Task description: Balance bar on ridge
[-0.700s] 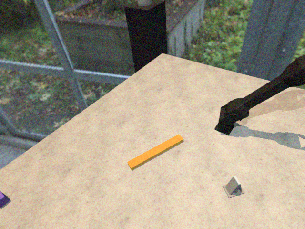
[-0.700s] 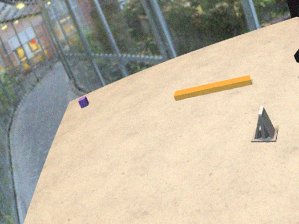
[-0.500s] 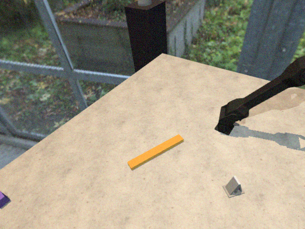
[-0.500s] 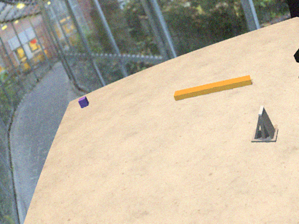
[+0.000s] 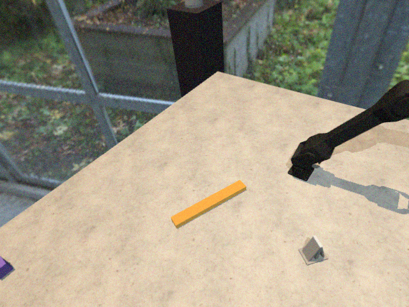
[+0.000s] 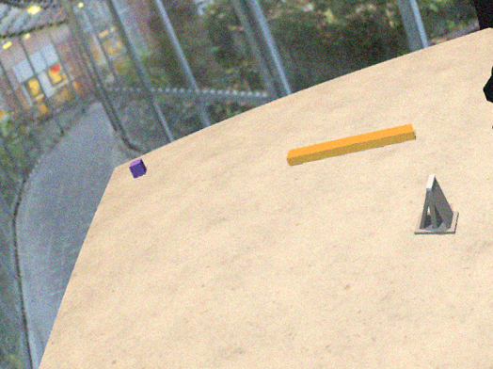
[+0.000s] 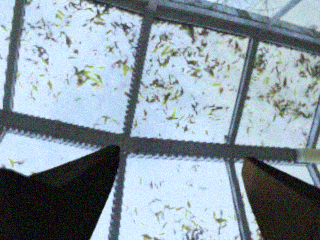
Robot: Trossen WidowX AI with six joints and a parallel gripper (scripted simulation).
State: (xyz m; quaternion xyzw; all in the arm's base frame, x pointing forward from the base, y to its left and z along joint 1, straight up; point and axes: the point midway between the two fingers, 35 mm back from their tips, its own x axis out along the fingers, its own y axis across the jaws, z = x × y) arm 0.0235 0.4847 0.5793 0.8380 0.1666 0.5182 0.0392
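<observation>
Right now my gripper tip is 23 cm short of the orange bar, 67 cm to the left of it and 60 cm above it. Round my gripper tip: purple cube: 70 cm ahead, 100 cm to the right, 59 cm below.
</observation>
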